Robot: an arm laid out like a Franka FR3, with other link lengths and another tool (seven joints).
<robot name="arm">
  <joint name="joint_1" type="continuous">
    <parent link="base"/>
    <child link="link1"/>
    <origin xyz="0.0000 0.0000 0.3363"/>
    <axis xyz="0 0 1"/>
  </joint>
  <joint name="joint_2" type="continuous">
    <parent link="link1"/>
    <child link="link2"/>
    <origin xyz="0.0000 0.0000 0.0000"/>
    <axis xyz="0 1 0"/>
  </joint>
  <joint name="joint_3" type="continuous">
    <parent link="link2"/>
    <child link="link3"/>
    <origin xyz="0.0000 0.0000 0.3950"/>
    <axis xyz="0 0 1"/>
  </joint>
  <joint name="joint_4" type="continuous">
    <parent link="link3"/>
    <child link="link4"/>
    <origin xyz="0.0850 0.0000 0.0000"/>
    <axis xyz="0 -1 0"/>
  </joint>
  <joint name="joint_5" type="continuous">
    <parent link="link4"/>
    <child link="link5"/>
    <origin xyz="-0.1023 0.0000 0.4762"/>
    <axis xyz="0 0 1"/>
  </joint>
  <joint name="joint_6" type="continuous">
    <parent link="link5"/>
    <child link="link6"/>
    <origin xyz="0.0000 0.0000 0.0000"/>
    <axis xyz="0 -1 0"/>
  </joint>
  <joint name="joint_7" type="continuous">
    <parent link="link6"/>
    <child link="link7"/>
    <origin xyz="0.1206 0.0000 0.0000"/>
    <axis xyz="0 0 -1"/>
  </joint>
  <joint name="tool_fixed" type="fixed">
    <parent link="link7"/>
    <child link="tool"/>
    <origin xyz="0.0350 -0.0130 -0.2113" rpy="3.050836 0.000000 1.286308"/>
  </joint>
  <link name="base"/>
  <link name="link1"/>
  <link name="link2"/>
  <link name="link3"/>
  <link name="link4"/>
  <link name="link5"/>
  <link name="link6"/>
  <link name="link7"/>
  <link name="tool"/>
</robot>
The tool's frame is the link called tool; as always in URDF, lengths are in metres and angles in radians. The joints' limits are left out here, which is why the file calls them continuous.
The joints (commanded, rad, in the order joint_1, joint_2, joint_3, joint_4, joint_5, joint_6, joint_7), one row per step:
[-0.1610 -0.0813 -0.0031 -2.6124 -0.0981 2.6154 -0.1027]
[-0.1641 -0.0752 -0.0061 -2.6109 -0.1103 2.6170 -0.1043]
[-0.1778 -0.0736 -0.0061 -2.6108 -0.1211 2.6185 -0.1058]
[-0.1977 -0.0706 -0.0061 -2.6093 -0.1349 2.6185 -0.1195]
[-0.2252 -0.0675 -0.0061 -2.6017 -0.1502 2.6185 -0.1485]
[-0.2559 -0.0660 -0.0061 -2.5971 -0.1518 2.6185 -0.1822]
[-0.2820 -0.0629 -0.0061 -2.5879 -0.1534 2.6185 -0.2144]
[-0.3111 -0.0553 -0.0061 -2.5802 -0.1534 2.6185 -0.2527]
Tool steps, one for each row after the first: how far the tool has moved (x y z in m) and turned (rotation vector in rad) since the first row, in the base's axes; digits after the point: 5 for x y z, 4 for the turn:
[-0.00016 -0.00308 -0.00245 -0.0062 0.0042 0.0056]
[-0.00137 -0.01055 -0.00304 -0.0122 0.0054 0.0024]
[-0.00301 -0.02114 -0.00399 -0.0206 0.0094 0.0075]
[-0.00257 -0.03619 -0.00182 -0.0321 0.0093 0.0213]
[-0.00449 -0.05305 -0.00034 -0.0361 0.0097 0.0254]
[-0.00406 -0.06797 0.00264 -0.0410 0.0072 0.0325]
[-0.00587 -0.08413 0.00212 -0.0438 0.0109 0.0414]

